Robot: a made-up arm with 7 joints. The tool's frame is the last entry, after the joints. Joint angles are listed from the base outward.
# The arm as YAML. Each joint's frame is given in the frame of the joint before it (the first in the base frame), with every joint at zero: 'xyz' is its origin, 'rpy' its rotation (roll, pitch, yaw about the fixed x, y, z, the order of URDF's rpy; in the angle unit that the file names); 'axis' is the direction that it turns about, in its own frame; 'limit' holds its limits. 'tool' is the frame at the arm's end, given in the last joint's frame.
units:
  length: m
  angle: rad
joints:
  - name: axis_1
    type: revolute
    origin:
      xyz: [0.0, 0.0, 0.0]
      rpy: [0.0, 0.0, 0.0]
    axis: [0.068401, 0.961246, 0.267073]
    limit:
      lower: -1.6
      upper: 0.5
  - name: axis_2
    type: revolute
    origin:
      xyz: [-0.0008, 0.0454, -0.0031]
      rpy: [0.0, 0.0, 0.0]
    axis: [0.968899, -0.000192, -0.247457]
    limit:
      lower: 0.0
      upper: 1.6
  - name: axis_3
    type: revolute
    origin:
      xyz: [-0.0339, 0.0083, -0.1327]
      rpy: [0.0, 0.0, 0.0]
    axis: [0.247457, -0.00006, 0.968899]
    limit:
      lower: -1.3
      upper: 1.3
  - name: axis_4
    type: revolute
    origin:
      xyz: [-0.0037, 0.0, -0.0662]
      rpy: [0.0, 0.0, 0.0]
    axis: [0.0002, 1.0, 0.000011]
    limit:
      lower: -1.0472
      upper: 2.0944
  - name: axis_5
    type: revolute
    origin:
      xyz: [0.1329, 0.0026, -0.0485]
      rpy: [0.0, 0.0, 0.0]
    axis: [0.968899, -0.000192, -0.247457]
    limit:
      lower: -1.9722
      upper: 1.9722
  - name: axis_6
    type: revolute
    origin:
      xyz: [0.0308, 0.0, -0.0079]
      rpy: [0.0, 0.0, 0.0]
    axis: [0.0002, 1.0, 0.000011]
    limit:
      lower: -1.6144
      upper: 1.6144
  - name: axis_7
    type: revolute
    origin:
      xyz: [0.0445, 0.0, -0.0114]
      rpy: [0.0, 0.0, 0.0]
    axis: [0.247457, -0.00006, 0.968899]
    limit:
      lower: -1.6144
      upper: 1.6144
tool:
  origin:
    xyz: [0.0, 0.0, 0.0]
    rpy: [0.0, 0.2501, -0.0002]
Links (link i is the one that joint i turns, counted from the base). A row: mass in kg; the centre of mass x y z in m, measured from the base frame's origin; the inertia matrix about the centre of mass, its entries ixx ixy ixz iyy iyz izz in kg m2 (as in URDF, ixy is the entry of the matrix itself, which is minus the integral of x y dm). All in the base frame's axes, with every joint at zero. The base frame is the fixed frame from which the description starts. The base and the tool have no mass.
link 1: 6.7; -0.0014 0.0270 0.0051; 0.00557 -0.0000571 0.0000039 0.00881 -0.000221 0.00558
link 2: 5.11; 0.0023 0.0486 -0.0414; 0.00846 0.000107 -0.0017 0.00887 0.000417 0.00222
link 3: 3.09; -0.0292 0.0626 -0.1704; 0.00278 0 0.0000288 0.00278 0 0.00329
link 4: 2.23; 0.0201 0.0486 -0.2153; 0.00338 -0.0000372 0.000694 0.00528 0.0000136 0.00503
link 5: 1.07; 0.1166 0.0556 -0.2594; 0.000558 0 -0.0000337 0.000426 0 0.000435
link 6: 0.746; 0.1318 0.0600 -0.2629; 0.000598 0 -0.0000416 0.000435 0 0.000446
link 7: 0.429; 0.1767 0.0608 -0.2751; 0.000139 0 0.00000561 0.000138 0 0.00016
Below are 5 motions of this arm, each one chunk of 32 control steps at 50 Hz.
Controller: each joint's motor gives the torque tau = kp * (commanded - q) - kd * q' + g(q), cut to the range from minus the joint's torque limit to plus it. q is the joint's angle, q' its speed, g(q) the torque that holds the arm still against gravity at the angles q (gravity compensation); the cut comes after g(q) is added. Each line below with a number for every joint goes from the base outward.
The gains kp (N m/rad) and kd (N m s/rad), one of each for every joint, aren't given. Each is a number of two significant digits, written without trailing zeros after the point. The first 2 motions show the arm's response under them.
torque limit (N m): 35 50 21 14 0.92 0.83 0.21
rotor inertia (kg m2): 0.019 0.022 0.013 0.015 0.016 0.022 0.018
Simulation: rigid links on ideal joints. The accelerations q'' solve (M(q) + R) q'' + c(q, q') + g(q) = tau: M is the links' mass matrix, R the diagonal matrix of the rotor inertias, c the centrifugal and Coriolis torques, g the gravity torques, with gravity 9.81 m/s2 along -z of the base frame. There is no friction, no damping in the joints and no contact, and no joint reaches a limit. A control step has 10 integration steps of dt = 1/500 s. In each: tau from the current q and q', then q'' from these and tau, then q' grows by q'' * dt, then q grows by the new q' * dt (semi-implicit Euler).
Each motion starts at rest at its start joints. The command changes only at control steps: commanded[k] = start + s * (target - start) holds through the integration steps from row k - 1 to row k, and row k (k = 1, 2, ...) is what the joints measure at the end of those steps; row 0 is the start. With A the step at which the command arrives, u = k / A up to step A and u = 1 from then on. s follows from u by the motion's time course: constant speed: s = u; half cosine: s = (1 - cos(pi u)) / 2; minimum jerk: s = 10 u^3 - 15 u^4 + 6 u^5; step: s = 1 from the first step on.
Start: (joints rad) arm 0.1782 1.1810 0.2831 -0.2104 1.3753 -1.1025 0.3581
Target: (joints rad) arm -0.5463 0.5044 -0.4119 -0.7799 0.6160 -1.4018 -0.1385
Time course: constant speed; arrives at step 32
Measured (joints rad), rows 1 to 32:
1: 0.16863 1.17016 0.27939 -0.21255 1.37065 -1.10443 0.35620
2: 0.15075 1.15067 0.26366 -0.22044 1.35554 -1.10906 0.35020
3: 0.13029 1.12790 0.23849 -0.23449 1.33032 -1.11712 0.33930
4: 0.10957 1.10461 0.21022 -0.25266 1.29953 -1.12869 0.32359
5: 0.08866 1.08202 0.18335 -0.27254 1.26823 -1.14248 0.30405
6: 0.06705 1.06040 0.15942 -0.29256 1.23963 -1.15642 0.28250
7: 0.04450 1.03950 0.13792 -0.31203 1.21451 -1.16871 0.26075
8: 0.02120 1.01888 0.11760 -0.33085 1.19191 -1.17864 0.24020
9: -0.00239 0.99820 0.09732 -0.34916 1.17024 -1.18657 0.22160
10: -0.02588 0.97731 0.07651 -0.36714 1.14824 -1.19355 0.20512
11: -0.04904 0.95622 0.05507 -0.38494 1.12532 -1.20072 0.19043
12: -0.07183 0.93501 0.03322 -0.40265 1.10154 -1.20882 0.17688
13: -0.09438 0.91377 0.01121 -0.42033 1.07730 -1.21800 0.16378
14: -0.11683 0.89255 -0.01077 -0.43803 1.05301 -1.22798 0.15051
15: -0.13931 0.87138 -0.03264 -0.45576 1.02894 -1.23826 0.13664
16: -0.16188 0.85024 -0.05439 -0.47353 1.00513 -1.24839 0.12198
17: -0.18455 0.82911 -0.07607 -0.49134 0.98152 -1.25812 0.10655
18: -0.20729 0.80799 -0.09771 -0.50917 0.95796 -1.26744 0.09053
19: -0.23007 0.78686 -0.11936 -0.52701 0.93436 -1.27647 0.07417
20: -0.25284 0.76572 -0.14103 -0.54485 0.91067 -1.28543 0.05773
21: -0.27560 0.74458 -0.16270 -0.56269 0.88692 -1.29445 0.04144
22: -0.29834 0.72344 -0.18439 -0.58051 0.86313 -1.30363 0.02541
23: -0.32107 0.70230 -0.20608 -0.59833 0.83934 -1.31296 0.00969
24: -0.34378 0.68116 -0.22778 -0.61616 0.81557 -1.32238 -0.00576
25: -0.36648 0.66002 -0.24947 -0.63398 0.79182 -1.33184 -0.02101
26: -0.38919 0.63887 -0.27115 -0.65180 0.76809 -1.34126 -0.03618
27: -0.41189 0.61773 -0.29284 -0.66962 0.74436 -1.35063 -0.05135
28: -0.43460 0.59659 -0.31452 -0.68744 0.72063 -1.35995 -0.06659
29: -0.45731 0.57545 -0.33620 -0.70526 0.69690 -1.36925 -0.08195
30: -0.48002 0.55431 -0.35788 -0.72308 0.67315 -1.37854 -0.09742
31: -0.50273 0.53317 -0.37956 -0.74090 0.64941 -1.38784 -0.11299
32: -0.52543 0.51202 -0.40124 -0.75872 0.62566 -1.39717 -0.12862
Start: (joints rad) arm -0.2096 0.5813 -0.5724 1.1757 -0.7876 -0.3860 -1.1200
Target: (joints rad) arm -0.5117 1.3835 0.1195 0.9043 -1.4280 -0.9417 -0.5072
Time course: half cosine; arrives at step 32
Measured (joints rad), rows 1 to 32:
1: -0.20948 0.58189 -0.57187 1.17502 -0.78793 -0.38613 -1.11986
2: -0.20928 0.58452 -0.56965 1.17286 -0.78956 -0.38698 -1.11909
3: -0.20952 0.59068 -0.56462 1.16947 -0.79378 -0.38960 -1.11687
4: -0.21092 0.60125 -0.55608 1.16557 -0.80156 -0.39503 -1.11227
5: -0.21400 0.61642 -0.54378 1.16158 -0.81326 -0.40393 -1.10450
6: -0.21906 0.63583 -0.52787 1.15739 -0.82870 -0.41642 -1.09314
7: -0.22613 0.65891 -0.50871 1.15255 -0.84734 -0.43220 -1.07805
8: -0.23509 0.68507 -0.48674 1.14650 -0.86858 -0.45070 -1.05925
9: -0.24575 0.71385 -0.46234 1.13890 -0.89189 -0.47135 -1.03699
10: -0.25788 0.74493 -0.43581 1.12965 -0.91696 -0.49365 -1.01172
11: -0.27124 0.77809 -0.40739 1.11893 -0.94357 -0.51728 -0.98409
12: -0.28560 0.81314 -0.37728 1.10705 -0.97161 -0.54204 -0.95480
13: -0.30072 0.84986 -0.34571 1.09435 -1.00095 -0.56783 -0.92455
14: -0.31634 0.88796 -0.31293 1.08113 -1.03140 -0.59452 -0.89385
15: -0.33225 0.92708 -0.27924 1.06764 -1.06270 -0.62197 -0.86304
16: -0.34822 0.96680 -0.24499 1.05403 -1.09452 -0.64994 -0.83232
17: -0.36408 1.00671 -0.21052 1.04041 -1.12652 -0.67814 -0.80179
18: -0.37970 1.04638 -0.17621 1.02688 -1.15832 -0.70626 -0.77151
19: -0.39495 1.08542 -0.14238 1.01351 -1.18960 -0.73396 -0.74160
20: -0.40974 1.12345 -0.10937 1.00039 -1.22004 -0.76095 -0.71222
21: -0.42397 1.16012 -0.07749 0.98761 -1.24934 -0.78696 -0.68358
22: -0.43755 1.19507 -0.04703 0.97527 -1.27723 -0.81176 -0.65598
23: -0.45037 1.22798 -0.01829 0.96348 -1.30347 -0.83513 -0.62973
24: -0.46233 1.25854 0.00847 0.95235 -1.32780 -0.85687 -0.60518
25: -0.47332 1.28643 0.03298 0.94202 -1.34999 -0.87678 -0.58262
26: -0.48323 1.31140 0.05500 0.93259 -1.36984 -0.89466 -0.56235
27: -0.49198 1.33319 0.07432 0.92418 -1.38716 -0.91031 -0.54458
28: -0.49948 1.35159 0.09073 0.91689 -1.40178 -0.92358 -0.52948
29: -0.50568 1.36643 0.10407 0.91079 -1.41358 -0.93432 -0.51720
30: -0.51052 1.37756 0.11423 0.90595 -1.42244 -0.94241 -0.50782
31: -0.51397 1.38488 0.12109 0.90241 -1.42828 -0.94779 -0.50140
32: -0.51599 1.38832 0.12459 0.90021 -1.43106 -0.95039 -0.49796
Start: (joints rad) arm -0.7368 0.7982 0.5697 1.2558 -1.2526 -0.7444 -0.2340
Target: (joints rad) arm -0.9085 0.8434 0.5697 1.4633 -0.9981 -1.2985 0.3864
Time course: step
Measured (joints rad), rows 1 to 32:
1: -0.77601 0.82135 0.56885 1.35329 -1.23785 -0.75102 -0.23229
2: -0.82691 0.84130 0.57364 1.43781 -1.20828 -0.76923 -0.22396
3: -0.86500 0.84601 0.57305 1.46241 -1.16658 -0.79889 -0.20856
4: -0.89393 0.84408 0.57079 1.46167 -1.10868 -0.83878 -0.18726
5: -0.91442 0.84174 0.56871 1.45441 -1.03620 -0.88786 -0.16079
6: -0.92638 0.84127 0.56730 1.44727 -0.97414 -0.94617 -0.12979
7: -0.93076 0.84246 0.56709 1.44293 -0.93273 -1.01443 -0.09452
8: -0.92942 0.84409 0.56760 1.44220 -0.91224 -1.09338 -0.05492
9: -0.92464 0.84513 0.56830 1.44476 -0.91336 -1.18344 -0.01085
10: -0.91854 0.84527 0.56888 1.44953 -0.93687 -1.27785 0.03784
11: -0.91268 0.84479 0.56954 1.45534 -0.97461 -1.35746 0.09145
12: -0.90789 0.84401 0.57015 1.46124 -1.00711 -1.42035 0.15047
13: -0.90451 0.84325 0.57043 1.46607 -1.02498 -1.46655 0.21520
14: -0.90266 0.84274 0.57049 1.46914 -1.02773 -1.49613 0.28569
15: -0.90224 0.84258 0.57037 1.47030 -1.01847 -1.50914 0.35848
16: -0.90298 0.84273 0.57013 1.46973 -1.00536 -1.50561 0.42777
17: -0.90450 0.84306 0.56989 1.46796 -0.99497 -1.48556 0.49321
18: -0.90634 0.84343 0.56972 1.46568 -0.99017 -1.44895 0.55469
19: -0.90810 0.84374 0.56964 1.46347 -0.99045 -1.39574 0.61214
20: -0.90947 0.84392 0.56962 1.46180 -0.99355 -1.33080 0.66554
21: -0.91032 0.84387 0.56961 1.46096 -0.99704 -1.27322 0.71486
22: -0.91061 0.84366 0.56960 1.46087 -0.99939 -1.22681 0.76010
23: -0.91042 0.84342 0.56960 1.46133 -1.00016 -1.19149 0.80126
24: -0.90990 0.84323 0.56962 1.46209 -0.99975 -1.16720 0.83832
25: -0.90925 0.84313 0.56964 1.46292 -0.99890 -1.15389 0.87126
26: -0.90863 0.84309 0.56967 1.46363 -0.99818 -1.15156 0.90006
27: -0.90816 0.84309 0.56970 1.46415 -0.99788 -1.16024 0.92472
28: -0.90789 0.84312 0.56972 1.46443 -0.99796 -1.17996 0.94521
29: -0.90781 0.84315 0.56972 1.46449 -0.99822 -1.21077 0.96154
30: -0.90789 0.84319 0.56972 1.46437 -0.99846 -1.25244 0.97371
31: -0.90804 0.84330 0.56972 1.46406 -0.99853 -1.29543 0.98173
32: -0.90819 0.84348 0.56974 1.46360 -0.99841 -1.32477 0.98560

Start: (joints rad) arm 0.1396 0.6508 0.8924 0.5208 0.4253 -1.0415 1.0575
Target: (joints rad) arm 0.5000 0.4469 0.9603 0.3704 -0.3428 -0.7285 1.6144
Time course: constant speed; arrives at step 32
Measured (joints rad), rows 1 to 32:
1: 0.14161 0.64804 0.89339 0.51619 0.41949 -1.03909 1.05945
2: 0.14707 0.64263 0.89431 0.50904 0.40267 -1.03280 1.06526
3: 0.15566 0.63592 0.89538 0.50286 0.37647 -1.02313 1.07558
4: 0.16669 0.62881 0.89710 0.49877 0.34574 -1.01131 1.09051
5: 0.17937 0.62174 0.89956 0.49627 0.31508 -0.99871 1.11007
6: 0.19289 0.61488 0.90249 0.49439 0.28712 -0.98641 1.13359
7: 0.20653 0.60821 0.90552 0.49233 0.26227 -0.97503 1.15921
8: 0.21974 0.60171 0.90838 0.48960 0.23950 -0.96473 1.18471
9: 0.23224 0.59532 0.91093 0.48604 0.21741 -0.95528 1.20844
10: 0.24397 0.58900 0.91317 0.48170 0.19491 -0.94626 1.22955
11: 0.25507 0.58273 0.91517 0.47677 0.17157 -0.93729 1.24792
12: 0.26578 0.57648 0.91704 0.47147 0.14751 -0.92811 1.26398
13: 0.27632 0.57022 0.91889 0.46604 0.12308 -0.91864 1.27858
14: 0.28692 0.56393 0.92079 0.46066 0.09864 -0.90889 1.29266
15: 0.29768 0.55762 0.92276 0.45546 0.07441 -0.89899 1.30703
16: 0.30867 0.55126 0.92482 0.45047 0.05040 -0.88904 1.32225
17: 0.31987 0.54488 0.92694 0.44570 0.02652 -0.87911 1.33857
18: 0.33123 0.53848 0.92911 0.44110 0.00266 -0.86924 1.35594
19: 0.34268 0.53207 0.93130 0.43659 -0.02126 -0.85942 1.37410
20: 0.35415 0.52566 0.93350 0.43210 -0.04527 -0.84963 1.39271
21: 0.36559 0.51926 0.93568 0.42760 -0.06934 -0.83985 1.41139
22: 0.37699 0.51288 0.93785 0.42303 -0.09343 -0.83007 1.42987
23: 0.38832 0.50650 0.93999 0.41840 -0.11749 -0.82029 1.44798
24: 0.39959 0.50014 0.94211 0.41372 -0.14151 -0.81051 1.46565
25: 0.41082 0.49377 0.94422 0.40899 -0.16550 -0.80073 1.48294
26: 0.42203 0.48741 0.94632 0.40424 -0.18948 -0.79095 1.49998
27: 0.43324 0.48105 0.94842 0.39948 -0.21345 -0.78119 1.51689
28: 0.44445 0.47468 0.95053 0.39473 -0.23743 -0.77142 1.53382
29: 0.45568 0.46832 0.95264 0.39000 -0.26142 -0.76164 1.55085
30: 0.46693 0.46194 0.95476 0.38529 -0.28543 -0.75186 1.56805
31: 0.47820 0.45557 0.95688 0.38060 -0.30944 -0.74208 1.58540
32: 0.48947 0.44919 0.95901 0.37591 -0.33346 -0.73229 1.60289

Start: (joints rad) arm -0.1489 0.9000 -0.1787 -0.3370 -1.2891 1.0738 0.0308
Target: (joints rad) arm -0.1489 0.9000 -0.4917 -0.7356 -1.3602 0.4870 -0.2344
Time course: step
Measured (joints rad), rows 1 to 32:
1: -0.15791 0.91458 -0.24904 -0.35769 -1.28457 1.06069 0.03067
2: -0.16957 0.91552 -0.38100 -0.41634 -1.27269 1.02734 0.02974
3: -0.16125 0.89820 -0.47556 -0.51518 -1.26647 0.98151 0.02528
4: -0.14318 0.88766 -0.52211 -0.62850 -1.28152 0.92622 0.01513
5: -0.13069 0.88830 -0.52979 -0.71271 -1.32811 0.86189 -0.00201
6: -0.12937 0.89404 -0.51710 -0.75693 -1.38170 0.78794 -0.02601
7: -0.13634 0.89870 -0.50184 -0.76921 -1.42141 0.70291 -0.05602
8: -0.14524 0.90063 -0.49215 -0.76372 -1.44118 0.60545 -0.09120
9: -0.15152 0.90080 -0.48812 -0.75264 -1.43777 0.50340 -0.13105
10: -0.15408 0.90048 -0.48742 -0.74290 -1.41062 0.41567 -0.17519
11: -0.15375 0.90025 -0.48826 -0.73650 -1.37304 0.34432 -0.21990
12: -0.15212 0.90014 -0.48938 -0.73324 -1.34494 0.29012 -0.25961
13: -0.15044 0.90008 -0.49029 -0.73233 -1.33444 0.25357 -0.29398
14: -0.14934 0.90003 -0.49087 -0.73288 -1.33891 0.23487 -0.32309
15: -0.14889 0.89998 -0.49113 -0.73408 -1.35043 0.23401 -0.34703
16: -0.14891 0.89995 -0.49115 -0.73530 -1.36132 0.25088 -0.36585
17: -0.14916 0.89994 -0.49104 -0.73623 -1.36731 0.28534 -0.37959
18: -0.14945 0.89994 -0.49091 -0.73676 -1.36791 0.33724 -0.38827
19: -0.14968 0.89995 -0.49084 -0.73691 -1.36510 0.40625 -0.39187
20: -0.14967 0.90001 -0.49129 -0.73667 -1.36145 0.47923 -0.39040
21: -0.14928 0.90001 -0.49190 -0.73614 -1.35884 0.54195 -0.38383
22: -0.14877 0.89998 -0.49230 -0.73561 -1.35794 0.59400 -0.37215
23: -0.14838 0.89998 -0.49248 -0.73524 -1.35841 0.63533 -0.35535
24: -0.14818 0.89999 -0.49250 -0.73507 -1.35948 0.66586 -0.33346
25: -0.14815 0.90001 -0.49244 -0.73508 -1.36048 0.68550 -0.30649
26: -0.14822 0.90002 -0.49235 -0.73517 -1.36102 0.69415 -0.27470
27: -0.14832 0.90003 -0.49227 -0.73526 -1.36104 0.69176 -0.24256
28: -0.14840 0.90004 -0.49220 -0.73528 -1.36069 0.67831 -0.21437
29: -0.14844 0.90004 -0.49218 -0.73526 -1.36026 0.65382 -0.19041
30: -0.14846 0.90004 -0.49219 -0.73522 -1.35997 0.61835 -0.17067
31: -0.14846 0.90002 -0.49223 -0.73518 -1.35987 0.57199 -0.15516
32: -0.14847 0.89999 -0.49218 -0.73518 -1.35994 0.51716 -0.14389

